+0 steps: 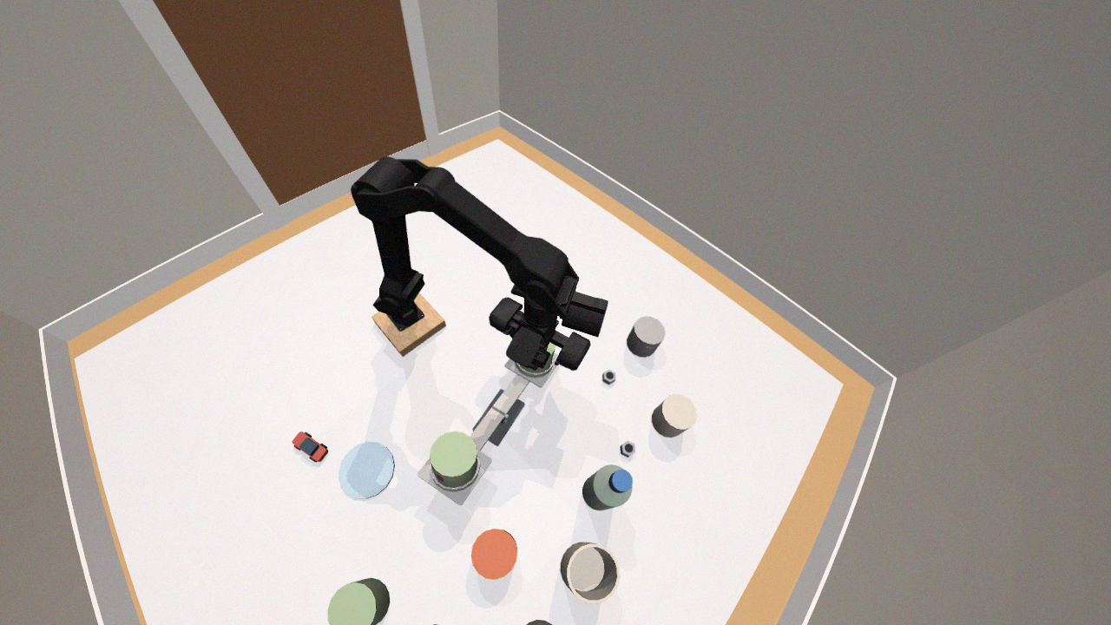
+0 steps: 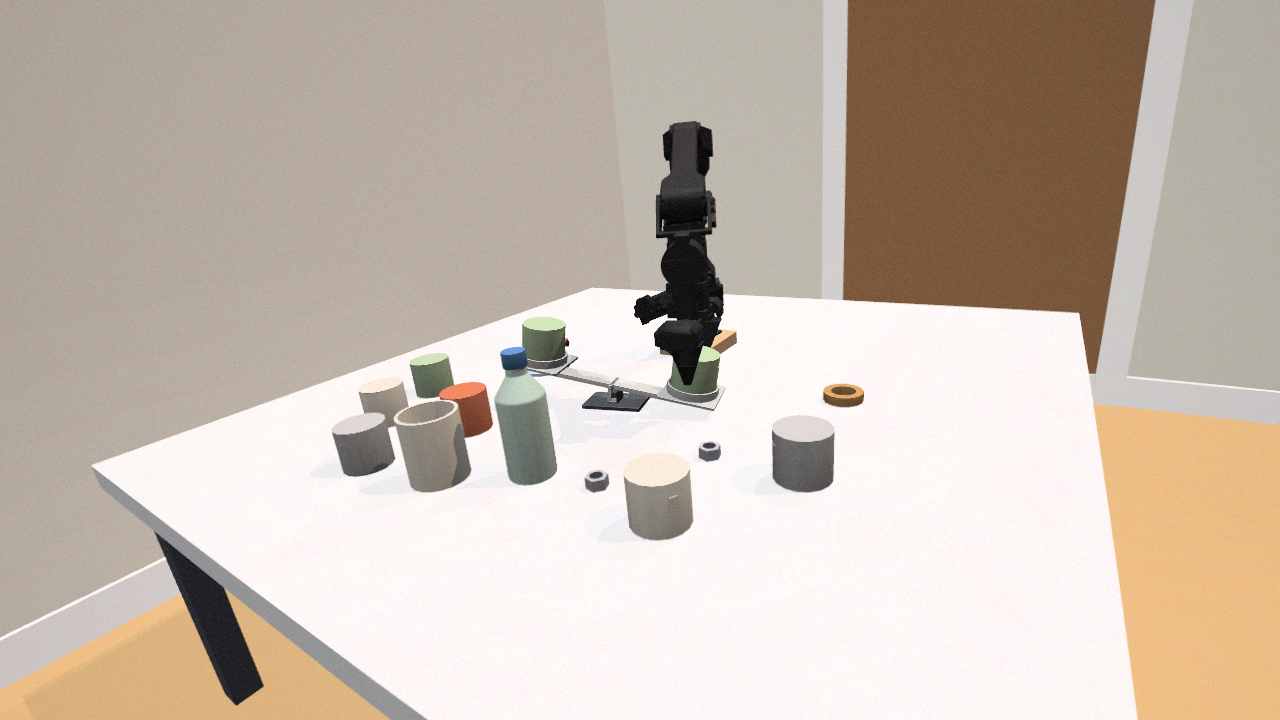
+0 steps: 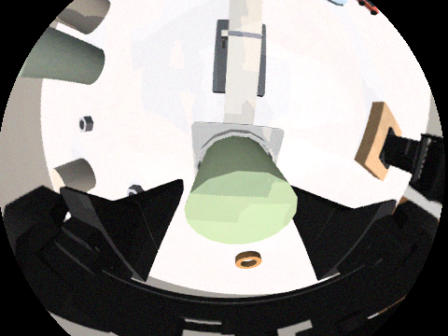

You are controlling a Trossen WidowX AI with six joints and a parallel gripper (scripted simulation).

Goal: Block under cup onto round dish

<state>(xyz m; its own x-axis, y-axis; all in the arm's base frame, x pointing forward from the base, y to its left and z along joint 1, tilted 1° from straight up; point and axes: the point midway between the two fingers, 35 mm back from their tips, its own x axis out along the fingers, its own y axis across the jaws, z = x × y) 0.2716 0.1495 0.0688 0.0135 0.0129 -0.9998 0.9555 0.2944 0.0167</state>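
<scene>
Right now my gripper tip is 20 mm above the pale green block. From my gripper tip the other things lie so: bottle: 270 mm ahead, 90 mm to the right, 60 mm above; then dish: 40 mm behind, 380 mm to the right, 50 mm below; then orange cup: 200 mm ahead, 290 mm to the right, 20 mm below.
</scene>
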